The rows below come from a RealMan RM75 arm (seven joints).
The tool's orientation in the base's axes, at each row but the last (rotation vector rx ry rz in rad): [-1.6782, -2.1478, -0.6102]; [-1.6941, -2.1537, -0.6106]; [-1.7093, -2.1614, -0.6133]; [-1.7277, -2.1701, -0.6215]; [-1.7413, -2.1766, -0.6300]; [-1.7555, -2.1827, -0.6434]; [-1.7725, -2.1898, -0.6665]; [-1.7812, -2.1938, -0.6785]
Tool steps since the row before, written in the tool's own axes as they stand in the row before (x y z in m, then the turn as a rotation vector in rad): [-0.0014, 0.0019, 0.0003, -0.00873, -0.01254, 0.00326]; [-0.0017, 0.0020, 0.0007, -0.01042, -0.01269, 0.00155]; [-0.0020, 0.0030, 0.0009, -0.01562, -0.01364, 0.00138]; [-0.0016, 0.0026, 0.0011, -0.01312, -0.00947, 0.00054]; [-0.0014, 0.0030, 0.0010, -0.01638, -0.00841, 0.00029]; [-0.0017, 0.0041, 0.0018, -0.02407, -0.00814, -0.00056]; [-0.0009, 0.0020, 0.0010, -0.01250, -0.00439, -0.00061]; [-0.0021, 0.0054, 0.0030, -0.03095, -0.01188, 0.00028]
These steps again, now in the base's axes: [0.0022, -0.0006, -0.0007, -0.01011, -0.00804, -0.00879]; [0.0023, -0.0006, -0.0012, -0.00986, -0.01036, -0.00821]; [0.0034, -0.0006, -0.0014, -0.00956, -0.01498, -0.01077]; [0.0029, -0.0003, -0.0013, -0.00612, -0.01253, -0.00822]; [0.0033, -0.0002, -0.0011, -0.00435, -0.01523, -0.00939]; [0.0045, 0.0001, -0.0016, -0.00237, -0.02216, -0.01222]; [0.0022, 0.0000, -0.0009, -0.00142, -0.01169, -0.00610]; [0.0060, 0.0005, -0.0025, -0.00429, -0.02822, -0.01686]
